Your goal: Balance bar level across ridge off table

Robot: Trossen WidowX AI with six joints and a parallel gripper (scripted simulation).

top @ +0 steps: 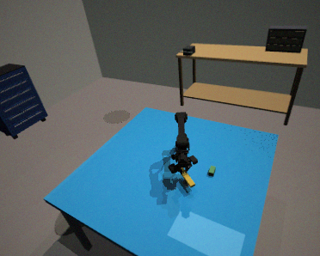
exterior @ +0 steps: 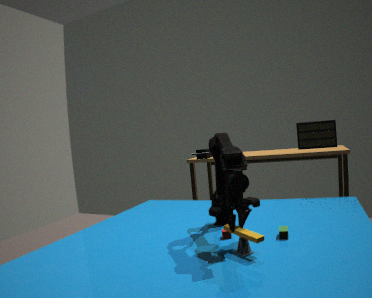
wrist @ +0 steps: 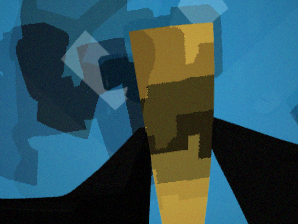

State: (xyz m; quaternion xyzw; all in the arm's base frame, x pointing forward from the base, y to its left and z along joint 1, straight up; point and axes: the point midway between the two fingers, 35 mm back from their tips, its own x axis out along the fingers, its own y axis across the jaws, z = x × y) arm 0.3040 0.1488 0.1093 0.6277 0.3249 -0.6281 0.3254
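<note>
Right now my gripper tip is 20 mm short of the yellow bar and 30 mm to the right of it. Also, from my gripper tip: small red block: 120 mm behind, 80 mm to the right, 60 mm below; green block: 150 mm behind, 150 mm to the left, 60 mm below.
</note>
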